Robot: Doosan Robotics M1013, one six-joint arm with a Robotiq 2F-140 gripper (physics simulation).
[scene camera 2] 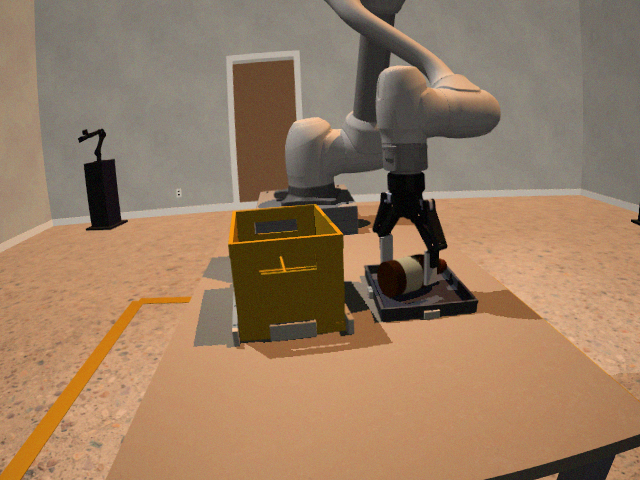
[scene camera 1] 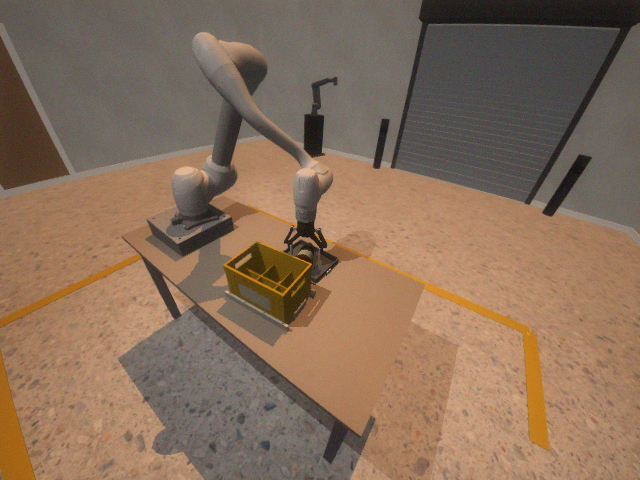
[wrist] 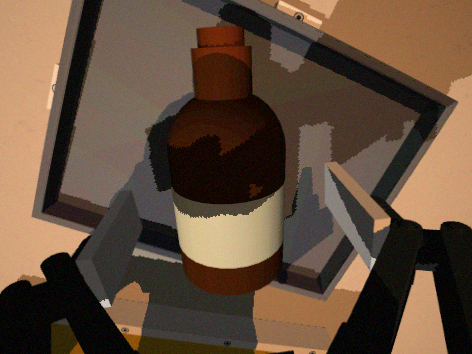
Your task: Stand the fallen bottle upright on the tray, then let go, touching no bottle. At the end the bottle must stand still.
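Places are measured from the arm's base along level axes (x ahead, y left, z up), in millimetres.
Pixels of known places: gripper, fingertip midpoint: (scene camera 2: pixel 407 275) (scene camera 1: pixel 305 256) (wrist: pixel 230 196); arm's base, link origin: (scene camera 2: pixel 312 198) (scene camera 1: pixel 196 217).
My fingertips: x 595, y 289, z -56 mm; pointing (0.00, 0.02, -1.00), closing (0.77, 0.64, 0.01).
Note:
Ahead of a thing's pixels: the offset from my fingertips to its middle.
A dark red-brown bottle with a cream label {21 mm left, 16 mm back, 1 mm up} (scene camera 1: pixel 306 253) (scene camera 2: pixel 413 275) (wrist: pixel 227 235) lies on its side on the dark tray {20 mm left, 5 mm back, 29 mm down} (scene camera 1: pixel 333 263) (scene camera 2: pixel 403 312) (wrist: pixel 50 150). In the wrist view its neck points to the top and its base to the bottom, over the tray's near wall. My gripper (scene camera 1: pixel 303 251) (scene camera 2: pixel 407 258) (wrist: pixel 230 196) points down, open and empty, low above the tray. Its two pads stand on either side of the bottle's body, with gaps seen in the wrist view. In scene camera 2 one finger covers part of the bottle.
A yellow divided crate {246 mm right, 67 mm ahead, 46 mm up} (scene camera 1: pixel 283 304) (scene camera 2: pixel 286 289) (wrist: pixel 65 336) stands close beside the tray, taller than it. Low grey stops (scene camera 1: pixel 258 310) (scene camera 2: pixel 293 330) sit along the crate's foot. The arm's base (scene camera 1: pixel 191 227) (scene camera 2: pixel 338 214) stands on the table behind them.

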